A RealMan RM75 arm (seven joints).
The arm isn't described. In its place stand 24 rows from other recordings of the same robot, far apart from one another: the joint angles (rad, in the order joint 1, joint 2, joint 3, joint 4, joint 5, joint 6, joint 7), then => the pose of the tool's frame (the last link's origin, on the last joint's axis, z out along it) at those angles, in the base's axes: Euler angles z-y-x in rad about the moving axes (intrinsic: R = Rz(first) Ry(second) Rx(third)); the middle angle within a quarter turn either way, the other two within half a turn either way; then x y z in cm.
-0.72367 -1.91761 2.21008 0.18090 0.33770 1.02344 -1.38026 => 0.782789 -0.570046 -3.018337 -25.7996 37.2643 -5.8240
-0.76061 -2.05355 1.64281 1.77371 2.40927 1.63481 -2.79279 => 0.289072 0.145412 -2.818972 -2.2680 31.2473 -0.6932
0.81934 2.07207 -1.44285 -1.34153 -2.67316 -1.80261 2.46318 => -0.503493 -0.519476 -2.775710 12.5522 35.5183 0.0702
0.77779 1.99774 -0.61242 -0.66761 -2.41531 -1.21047 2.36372 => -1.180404 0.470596 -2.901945 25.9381 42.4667 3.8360
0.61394 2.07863 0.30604 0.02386 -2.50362 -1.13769 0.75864 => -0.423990 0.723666 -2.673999 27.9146 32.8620 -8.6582
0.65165 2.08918 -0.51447 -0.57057 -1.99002 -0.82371 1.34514 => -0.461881 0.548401 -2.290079 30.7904 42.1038 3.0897
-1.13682 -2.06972 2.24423 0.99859 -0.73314 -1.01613 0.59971 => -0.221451 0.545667 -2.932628 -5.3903 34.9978 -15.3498
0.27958 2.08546 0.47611 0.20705 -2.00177 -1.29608 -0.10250 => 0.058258 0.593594 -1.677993 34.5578 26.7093 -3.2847
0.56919 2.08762 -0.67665 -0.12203 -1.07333 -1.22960 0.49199 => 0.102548 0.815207 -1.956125 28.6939 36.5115 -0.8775
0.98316 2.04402 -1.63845 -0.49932 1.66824 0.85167 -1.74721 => 0.020266 0.204870 -2.841856 10.3247 42.1199 -10.0951
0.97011 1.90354 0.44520 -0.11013 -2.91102 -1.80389 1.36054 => -0.582091 0.732759 2.772452 15.6700 36.8332 0.8561
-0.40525 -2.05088 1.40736 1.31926 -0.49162 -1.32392 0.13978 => 1.209473 -0.151773 -2.526993 -25.7587 34.4241 1.1182
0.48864 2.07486 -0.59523 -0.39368 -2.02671 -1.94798 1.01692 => -0.300841 0.788587 3.001039 25.2537 25.0649 -1.8906
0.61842 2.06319 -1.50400 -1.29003 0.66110 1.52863 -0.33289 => -0.906314 -0.167178 -2.755742 17.0410 34.4186 -2.7714
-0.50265 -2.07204 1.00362 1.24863 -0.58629 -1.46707 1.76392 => -0.022031 0.358225 -2.785453 -25.8167 35.9484 5.2995
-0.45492 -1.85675 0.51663 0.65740 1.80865 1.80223 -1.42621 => 0.307443 -0.736690 -2.829620 -28.9926 31.8749 12.6932
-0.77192 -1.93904 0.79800 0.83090 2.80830 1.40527 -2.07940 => 0.796283 0.165149 -2.577101 -28.5328 40.5067 7.8392
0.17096 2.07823 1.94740 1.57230 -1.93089 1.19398 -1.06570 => -0.385124 0.475525 -2.570078 20.1843 32.9854 7.6074
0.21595 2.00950 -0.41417 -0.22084 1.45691 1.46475 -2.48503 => -0.204870 0.728911 -2.281273 38.2030 23.0925 1.2797
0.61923 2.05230 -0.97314 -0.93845 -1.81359 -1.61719 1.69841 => -0.289389 0.500591 -3.110647 16.4082 35.9174 2.2674
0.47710 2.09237 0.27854 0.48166 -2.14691 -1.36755 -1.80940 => 0.972171 -0.815448 -1.932055 19.6436 28.4904 -9.5767
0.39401 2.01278 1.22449 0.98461 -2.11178 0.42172 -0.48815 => -0.777720 0.364484 -2.571900 24.7704 35.7011 -8.5655
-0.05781 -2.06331 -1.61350 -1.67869 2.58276 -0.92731 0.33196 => 0.774298 -0.403854 -2.335367 -24.2120 32.2049 4.6337
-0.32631 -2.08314 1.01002 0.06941 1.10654 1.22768 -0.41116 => 0.208756 -0.605194 -2.329674 -35.0463 25.6857 -6.2433
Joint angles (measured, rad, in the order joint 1, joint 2, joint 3, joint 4, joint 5, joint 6, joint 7), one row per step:
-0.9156, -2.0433, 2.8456, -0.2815, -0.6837, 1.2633, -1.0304
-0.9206, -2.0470, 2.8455, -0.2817, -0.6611, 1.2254, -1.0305
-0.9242, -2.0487, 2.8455, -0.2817, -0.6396, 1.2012, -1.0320
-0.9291, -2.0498, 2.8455, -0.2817, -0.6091, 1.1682, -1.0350
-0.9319, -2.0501, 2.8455, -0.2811, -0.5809, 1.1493, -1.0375
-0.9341, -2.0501, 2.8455, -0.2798, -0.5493, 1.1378, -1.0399
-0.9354, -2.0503, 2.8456, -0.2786, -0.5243, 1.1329, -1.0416
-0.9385, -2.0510, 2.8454, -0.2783, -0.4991, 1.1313, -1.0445
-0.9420, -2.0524, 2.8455, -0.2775, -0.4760, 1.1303, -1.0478
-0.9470, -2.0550, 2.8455, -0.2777, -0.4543, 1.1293, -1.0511
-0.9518, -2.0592, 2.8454, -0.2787, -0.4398, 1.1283, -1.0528
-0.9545, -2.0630, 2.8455, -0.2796, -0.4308, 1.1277, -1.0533
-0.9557, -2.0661, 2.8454, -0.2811, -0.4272, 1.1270, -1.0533
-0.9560, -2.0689, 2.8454, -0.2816, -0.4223, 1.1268, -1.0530
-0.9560, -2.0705, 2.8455, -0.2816, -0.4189, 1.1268, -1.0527
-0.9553, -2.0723, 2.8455, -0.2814, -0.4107, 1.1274, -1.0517
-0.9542, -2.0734, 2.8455, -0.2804, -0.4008, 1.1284, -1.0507
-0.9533, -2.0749, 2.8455, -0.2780, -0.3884, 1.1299, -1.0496
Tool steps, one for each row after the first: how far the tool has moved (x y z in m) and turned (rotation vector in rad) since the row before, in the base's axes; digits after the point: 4 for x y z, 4 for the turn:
-0.0029, 0.0017, -0.0042, -0.0052, 0.0337, 0.0206
-0.0021, 0.0008, -0.0030, -0.0077, 0.0264, 0.0118
-0.0033, 0.0011, -0.0034, -0.0099, 0.0374, 0.0159
-0.0024, -0.0001, -0.0029, -0.0125, 0.0288, 0.0069
-0.0019, -0.0011, -0.0032, -0.0174, 0.0272, 0.0009
-0.0012, -0.0013, -0.0026, -0.0156, 0.0192, -0.0022
-0.0002, -0.0012, -0.0026, -0.0170, 0.0169, -0.0052
0.0004, -0.0013, -0.0029, -0.0170, 0.0143, -0.0056
0.0011, -0.0010, -0.0030, -0.0162, 0.0133, -0.0065
0.0015, -0.0008, -0.0030, -0.0118, 0.0085, -0.0057
0.0010, -0.0008, -0.0023, -0.0080, 0.0053, -0.0037
0.0004, -0.0005, -0.0014, -0.0033, 0.0022, -0.0011
0.0002, -0.0009, -0.0016, -0.0048, 0.0027, -0.0014
0.0000, -0.0006, -0.0010, -0.0034, 0.0019, -0.0011
-0.0004, -0.0013, -0.0016, -0.0068, 0.0051, -0.0024
-0.0006, -0.0015, -0.0015, -0.0080, 0.0060, -0.0028
-0.0004, -0.0019, -0.0022, -0.0111, 0.0064, -0.0044

